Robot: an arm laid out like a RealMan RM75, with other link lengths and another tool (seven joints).
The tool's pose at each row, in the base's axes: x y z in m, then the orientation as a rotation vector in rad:
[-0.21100, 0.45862, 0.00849, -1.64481, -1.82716, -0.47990]
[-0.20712, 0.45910, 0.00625, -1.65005, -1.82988, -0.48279]
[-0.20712, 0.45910, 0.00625, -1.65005, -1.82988, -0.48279]
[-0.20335, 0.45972, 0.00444, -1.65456, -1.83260, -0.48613]
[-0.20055, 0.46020, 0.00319, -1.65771, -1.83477, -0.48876]
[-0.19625, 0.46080, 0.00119, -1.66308, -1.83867, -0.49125]
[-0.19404, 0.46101, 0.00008, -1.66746, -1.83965, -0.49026]
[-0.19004, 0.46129, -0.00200, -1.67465, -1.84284, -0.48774]
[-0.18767, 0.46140, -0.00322, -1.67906, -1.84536, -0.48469]
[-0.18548, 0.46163, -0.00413, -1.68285, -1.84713, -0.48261]
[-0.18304, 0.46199, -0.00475, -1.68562, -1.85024, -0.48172]
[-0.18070, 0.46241, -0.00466, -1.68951, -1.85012, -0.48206]
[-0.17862, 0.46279, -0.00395, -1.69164, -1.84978, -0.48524]
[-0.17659, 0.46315, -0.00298, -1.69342, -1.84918, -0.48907]
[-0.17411, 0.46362, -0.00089, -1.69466, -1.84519, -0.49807]
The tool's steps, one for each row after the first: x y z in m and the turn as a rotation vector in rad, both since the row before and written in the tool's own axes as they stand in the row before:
[-0.00122, 0.00418, 0.00116, -0.00538, -0.00333, -0.00009]
[0.00000, 0.00000, 0.00000, 0.00000, 0.00000, 0.00000]
[-0.00083, 0.00403, 0.00098, -0.00524, -0.00280, -0.00053]
[-0.00054, 0.00298, 0.00069, -0.00391, -0.00202, -0.00060]
[-0.00098, 0.00456, 0.00105, -0.00547, -0.00431, -0.00063]
[-0.00063, 0.00234, 0.00055, -0.00207, -0.00322, 0.00154]
[-0.00126, 0.00422, 0.00100, -0.00322, -0.00661, 0.00183]
[-0.00077, 0.00249, 0.00056, -0.00118, -0.00496, 0.00117]
[-0.00047, 0.00229, 0.00044, -0.00126, -0.00382, 0.00109]
[-0.00019, 0.00252, 0.00026, -0.00175, -0.00370, -0.00042]
[0.00031, 0.00235, -0.00022, -0.00236, -0.00179, 0.00163]
[0.00068, 0.00201, -0.00067, -0.00308, 0.00029, 0.00031]
[0.00084, 0.00193, -0.00087, -0.00322, 0.00087, 0.00016]
[0.00162, 0.00227, -0.00173, -0.00532, 0.00516, 0.00064]

